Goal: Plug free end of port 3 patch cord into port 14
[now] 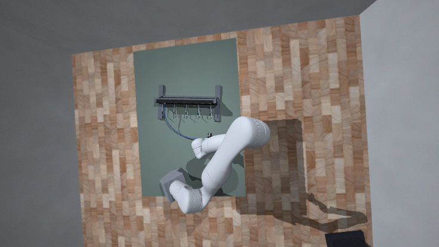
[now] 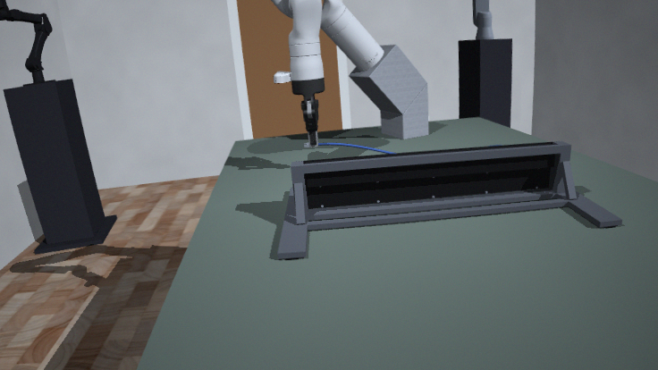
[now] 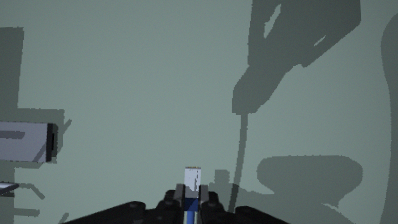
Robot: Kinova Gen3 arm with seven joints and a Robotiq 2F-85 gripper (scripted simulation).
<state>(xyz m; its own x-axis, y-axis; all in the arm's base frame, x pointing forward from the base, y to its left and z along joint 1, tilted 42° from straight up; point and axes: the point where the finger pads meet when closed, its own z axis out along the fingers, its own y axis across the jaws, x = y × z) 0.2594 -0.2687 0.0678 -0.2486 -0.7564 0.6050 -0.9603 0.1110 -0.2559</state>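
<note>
Right now the plug is 1 cm to the right of my hand and 1 cm below it.
</note>
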